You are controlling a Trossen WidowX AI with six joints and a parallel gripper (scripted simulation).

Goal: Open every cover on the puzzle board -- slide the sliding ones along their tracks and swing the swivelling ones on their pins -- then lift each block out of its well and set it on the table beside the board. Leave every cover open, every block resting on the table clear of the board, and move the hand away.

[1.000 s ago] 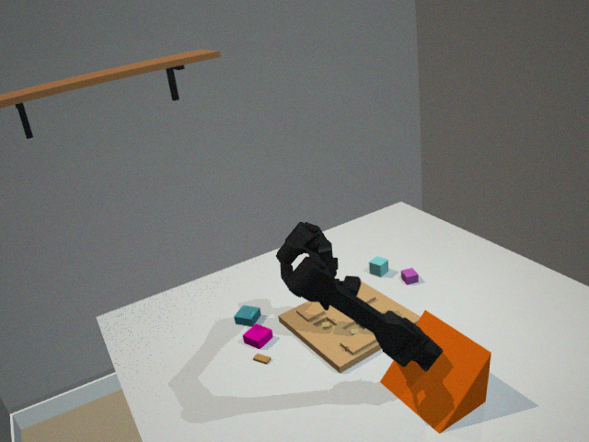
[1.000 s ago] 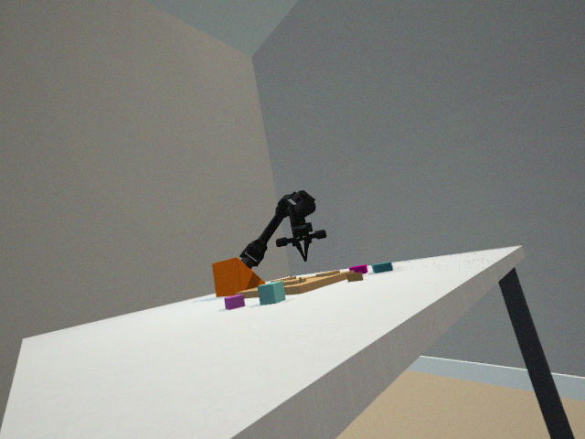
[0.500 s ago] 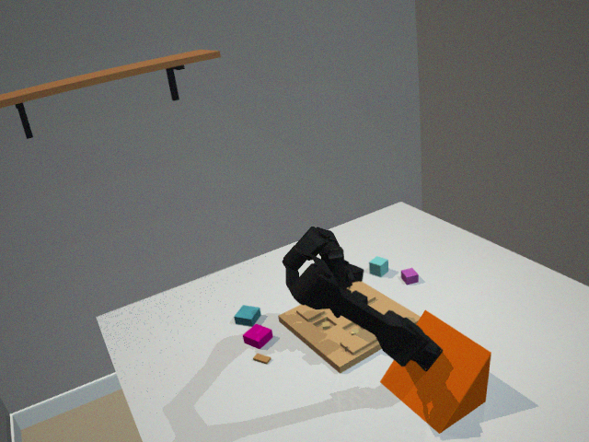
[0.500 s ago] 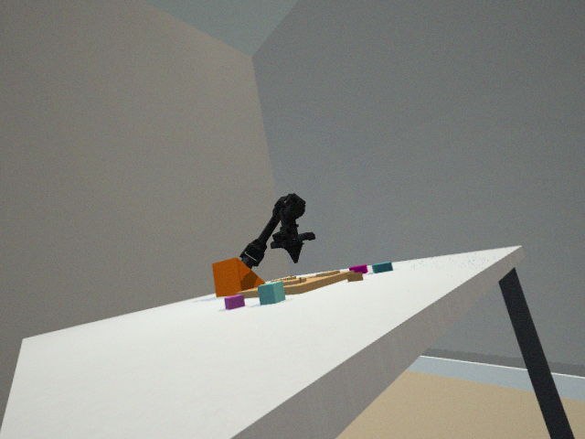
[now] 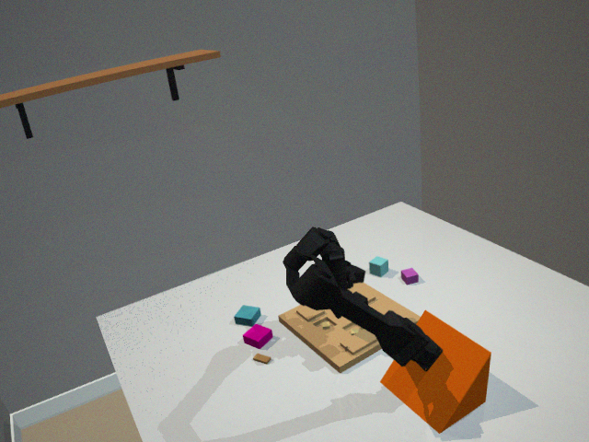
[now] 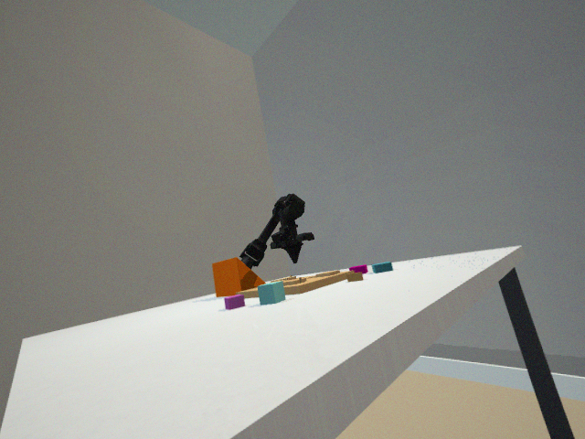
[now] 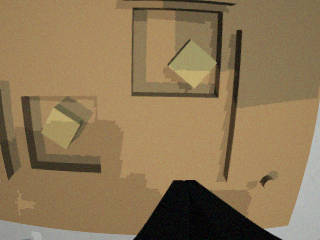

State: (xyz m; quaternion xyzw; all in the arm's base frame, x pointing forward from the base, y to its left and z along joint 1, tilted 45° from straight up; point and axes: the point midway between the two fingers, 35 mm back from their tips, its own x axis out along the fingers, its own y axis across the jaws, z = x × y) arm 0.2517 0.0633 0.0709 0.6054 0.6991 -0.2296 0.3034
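My gripper tip is 4 cm short of the tan puzzle board, 6 cm to the left of it and 6 cm above it. Also, from my gripper tip: flat brown piece (5 cm ahead, 21 cm to the left, 8 cm below); then teal block (25 cm ahead, 18 cm to the left, 7 cm below); then magenta block (14 cm ahead, 19 cm to the left, 7 cm below).
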